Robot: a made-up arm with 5 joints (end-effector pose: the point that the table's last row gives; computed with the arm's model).
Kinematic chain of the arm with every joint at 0, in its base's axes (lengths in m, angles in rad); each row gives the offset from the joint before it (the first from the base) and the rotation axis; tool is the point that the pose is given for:
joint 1: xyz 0 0 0.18 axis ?
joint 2: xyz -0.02 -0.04 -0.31 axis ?
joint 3: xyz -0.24 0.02 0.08 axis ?
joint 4: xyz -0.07 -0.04 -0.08 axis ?
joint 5: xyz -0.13 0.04 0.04 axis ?
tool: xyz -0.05 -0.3 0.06
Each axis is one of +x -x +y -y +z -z.
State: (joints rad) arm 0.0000 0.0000 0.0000 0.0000 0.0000
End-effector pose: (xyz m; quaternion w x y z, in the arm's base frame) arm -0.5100 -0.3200 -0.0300 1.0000 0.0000 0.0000 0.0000
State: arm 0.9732 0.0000 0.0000 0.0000 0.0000
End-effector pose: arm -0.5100 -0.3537 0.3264 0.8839 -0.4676 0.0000 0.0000
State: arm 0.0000 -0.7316 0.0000 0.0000 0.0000
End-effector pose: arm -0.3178 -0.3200 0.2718 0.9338 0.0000 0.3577 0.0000
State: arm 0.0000 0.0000 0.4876 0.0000 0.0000
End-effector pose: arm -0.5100 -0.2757 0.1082 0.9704 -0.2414 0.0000 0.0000
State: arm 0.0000 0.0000 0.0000 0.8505 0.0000
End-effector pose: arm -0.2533 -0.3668 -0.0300 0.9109 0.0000 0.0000 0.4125
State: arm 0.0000 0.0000 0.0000 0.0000 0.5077
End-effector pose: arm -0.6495 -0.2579 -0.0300 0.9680 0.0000 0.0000 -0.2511
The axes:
joint 1: -x
joint 2: -y
joint 3: -x
joint 4: +z
joint 5: -z

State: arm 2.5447 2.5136 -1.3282 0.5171 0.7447
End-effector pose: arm 0.5826 -0.1405 0.6067 0.3527 -0.2140 0.3178 0.8537
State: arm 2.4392 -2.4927 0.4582 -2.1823 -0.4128
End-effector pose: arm 0.3865 -0.1214 0.1301 0.5887 0.6025 -0.0844 0.5322
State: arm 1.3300 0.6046 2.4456 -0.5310 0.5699
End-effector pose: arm -0.6373 -0.6116 0.0128 0.3361 0.6410 0.6898 -0.0213
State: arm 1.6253 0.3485 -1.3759 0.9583 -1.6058
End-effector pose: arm -0.2814 -0.2092 0.2116 0.1125 -0.0465 0.1140 0.9860
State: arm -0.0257 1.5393 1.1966 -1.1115 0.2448
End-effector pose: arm -0.0535 0.0519 -0.7638 0.2156 0.0485 -0.6928 -0.6865
